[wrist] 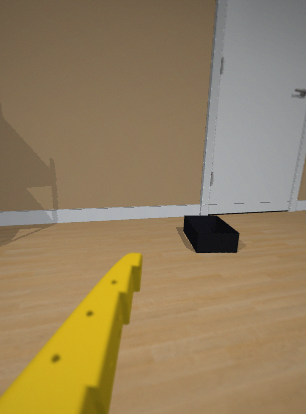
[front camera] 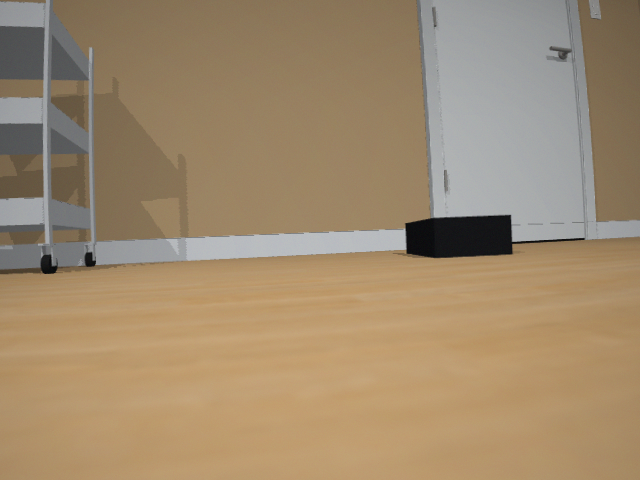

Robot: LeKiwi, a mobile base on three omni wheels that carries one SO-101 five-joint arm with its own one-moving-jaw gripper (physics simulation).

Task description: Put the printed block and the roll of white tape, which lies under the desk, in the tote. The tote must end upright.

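Places are measured from the arm's base along level axes (x ahead, y left, z up), in centimetres.
Pixels of known places: hand at its tool point: [wrist: 141, 267].
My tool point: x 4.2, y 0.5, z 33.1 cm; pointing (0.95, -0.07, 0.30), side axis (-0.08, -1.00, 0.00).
Observation:
Ahead of a thing's pixels: the offset from my tool point to its middle. "pt": to the spot under its first point.
The black tote @(dz -37.0, dx +103.8, dy -34.0 cm) [front camera: 472, 236] [wrist: 217, 243] stands upright on the floor in front of the white door, right of the middle in both views. In the wrist view its open top shows, and the part of the inside that shows is dark, with nothing to be made out in it. My gripper is fully open: its single yellow notched jaw shows in the wrist view, pointing up from the lower left, with its tip well short of the tote. The moving jaw is out of the picture. The printed block, the roll of white tape and the desk do not show in either view.
A white wheeled cart [front camera: 47, 175] stands at the left in the front view, near the wall. Its shadow falls on the tan wall [front camera: 310, 113] [wrist: 110, 100]. The white door @(pt dz +18.3, dx +161.7, dy -81.4 cm) [front camera: 506, 113] [wrist: 255, 130] is behind the tote, with a white baseboard @(pt dz -37.2, dx +139.0, dy +18.4 cm) [front camera: 289, 243] [wrist: 125, 213] to its left.

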